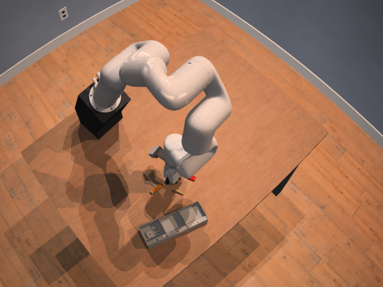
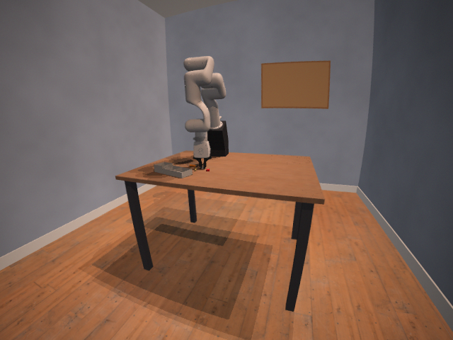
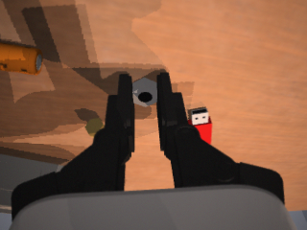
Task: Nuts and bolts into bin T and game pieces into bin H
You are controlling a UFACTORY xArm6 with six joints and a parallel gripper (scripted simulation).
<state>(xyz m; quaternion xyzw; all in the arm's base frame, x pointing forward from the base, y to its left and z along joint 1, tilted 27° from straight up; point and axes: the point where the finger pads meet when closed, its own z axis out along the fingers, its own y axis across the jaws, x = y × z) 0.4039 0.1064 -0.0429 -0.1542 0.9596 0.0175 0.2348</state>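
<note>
Now: the brass bolt 50 mm ahead of my hand, 20 mm to the right of it and 20 mm below it. From my hand the other things lie so: grey hex nut (20 mm below); orange cylinder (10 mm behind, 90 mm to the right, 20 mm below); red USB stick (20 mm ahead, 50 mm to the left, 20 mm below).
</note>
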